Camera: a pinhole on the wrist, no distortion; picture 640 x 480 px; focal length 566.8 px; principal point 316.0 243.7 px. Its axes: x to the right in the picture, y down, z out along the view. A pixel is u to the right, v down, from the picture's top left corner.
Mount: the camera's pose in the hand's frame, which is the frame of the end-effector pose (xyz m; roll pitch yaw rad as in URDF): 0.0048 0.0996 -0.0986 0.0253 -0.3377 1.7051
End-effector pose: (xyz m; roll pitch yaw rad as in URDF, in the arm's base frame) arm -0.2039 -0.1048 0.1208 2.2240 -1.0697 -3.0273
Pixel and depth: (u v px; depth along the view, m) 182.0 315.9 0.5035
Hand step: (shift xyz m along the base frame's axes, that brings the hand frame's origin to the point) -0.3205 0.1209 -0.1767
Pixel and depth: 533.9 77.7 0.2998
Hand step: -0.1071 0.2387 0.0683
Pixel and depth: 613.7 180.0 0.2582
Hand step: -0.0424 0.2361 0.0308
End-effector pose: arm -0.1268 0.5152 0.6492 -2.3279 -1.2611 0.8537
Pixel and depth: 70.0 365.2 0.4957
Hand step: -0.3133 0.2630 -0.0382
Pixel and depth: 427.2 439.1 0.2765
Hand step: 0.0087 0.1627 -0.1221
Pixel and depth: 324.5 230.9 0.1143
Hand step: 0.0645 0.0174 -0.0020
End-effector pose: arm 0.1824 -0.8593 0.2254 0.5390 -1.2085 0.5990
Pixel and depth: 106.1 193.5 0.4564
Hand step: 0.1029 -0.3094 0.1386
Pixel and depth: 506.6 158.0 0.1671
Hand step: -0.1080 -0.0162 0.0740
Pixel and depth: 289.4 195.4 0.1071
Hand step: -0.0478 0.0308 0.0318
